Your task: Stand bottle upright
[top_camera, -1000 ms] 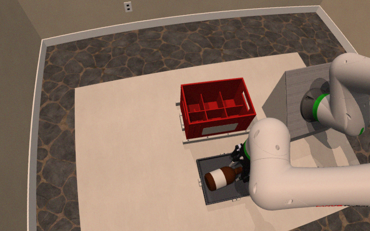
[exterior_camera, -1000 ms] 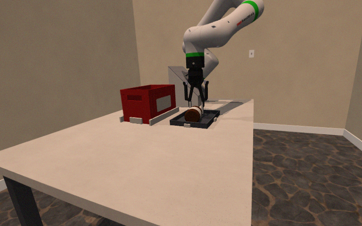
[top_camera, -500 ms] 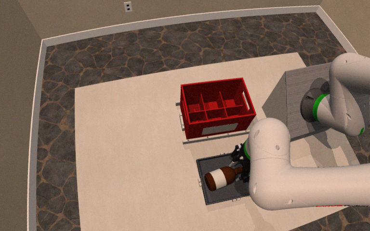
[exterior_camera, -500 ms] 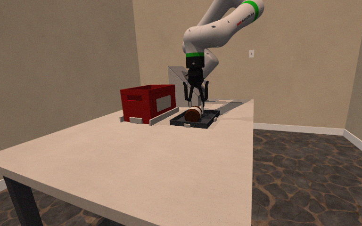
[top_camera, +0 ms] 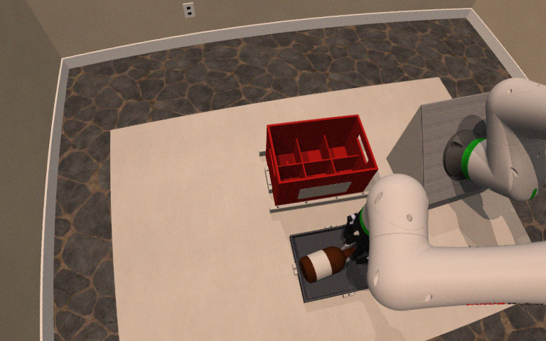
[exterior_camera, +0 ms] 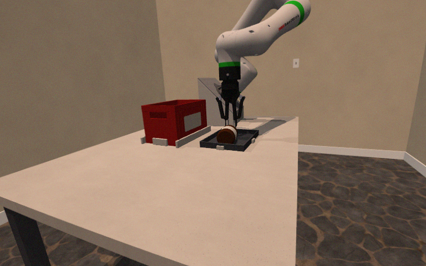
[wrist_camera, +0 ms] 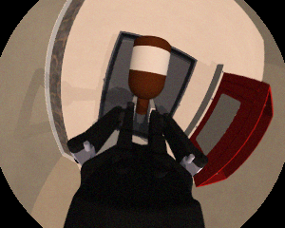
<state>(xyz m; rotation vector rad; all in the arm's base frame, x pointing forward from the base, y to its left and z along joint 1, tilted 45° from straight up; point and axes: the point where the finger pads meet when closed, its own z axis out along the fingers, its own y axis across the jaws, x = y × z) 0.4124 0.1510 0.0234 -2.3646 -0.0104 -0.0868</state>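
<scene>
Right now the dark grey tray is 20 mm ahead of my hand and 50 mm below it. Also, from my hand: red crate (10 mm behind, 270 mm to the right, 20 mm above); then brown bottle (60 mm ahead, 20 mm below).
</scene>
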